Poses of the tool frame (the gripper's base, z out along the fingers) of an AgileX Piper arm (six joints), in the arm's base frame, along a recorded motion.
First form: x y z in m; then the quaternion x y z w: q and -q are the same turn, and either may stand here.
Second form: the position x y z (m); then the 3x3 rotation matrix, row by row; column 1 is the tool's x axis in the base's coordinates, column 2 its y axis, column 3 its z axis. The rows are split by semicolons. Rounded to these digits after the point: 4 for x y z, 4 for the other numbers.
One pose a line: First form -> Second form
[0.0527 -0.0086 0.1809 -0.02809 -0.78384 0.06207 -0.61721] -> 0.0527 -0.0086 0.1809; -0.2365 0.1207 0.9641; -0.0326 0.9907 -0.1320; -0.9711 -0.0626 -0.2304
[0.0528 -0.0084 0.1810 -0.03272 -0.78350 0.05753 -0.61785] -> 0.0528 -0.0084 0.1810; -0.2344 0.1224 0.9644; -0.0198 0.9912 -0.1306; -0.9719 -0.0497 -0.2299
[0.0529 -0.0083 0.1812 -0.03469 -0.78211 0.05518 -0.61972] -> 0.0529 -0.0083 0.1812; -0.2295 0.1227 0.9656; -0.0141 0.9915 -0.1293; -0.9732 -0.0433 -0.2258
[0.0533 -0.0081 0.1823 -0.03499 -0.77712 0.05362 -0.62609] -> 0.0533 -0.0081 0.1823; -0.2136 0.1215 0.9693; -0.0128 0.9918 -0.1272; -0.9768 -0.0395 -0.2103
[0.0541 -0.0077 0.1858 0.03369 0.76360 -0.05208 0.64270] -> 0.0541 -0.0077 0.1858; -0.1716 0.1184 0.9780; -0.0155 0.9923 -0.1228; -0.9850 -0.0362 -0.1684
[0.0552 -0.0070 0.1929 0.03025 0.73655 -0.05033 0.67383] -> 0.0552 -0.0070 0.1929; -0.0901 0.1124 0.9896; -0.0233 0.9931 -0.1149; -0.9957 -0.0334 -0.0868
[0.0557 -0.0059 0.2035 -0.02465 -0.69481 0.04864 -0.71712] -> 0.0557 -0.0059 0.2035; 0.0297 0.1040 0.9941; -0.0355 0.9941 -0.1029; -0.9989 -0.0322 0.0333
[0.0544 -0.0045 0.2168 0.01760 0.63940 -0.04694 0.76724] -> 0.0544 -0.0045 0.2168; 0.1779 0.0945 0.9795; -0.0495 0.9950 -0.0870; -0.9828 -0.0330 0.1817
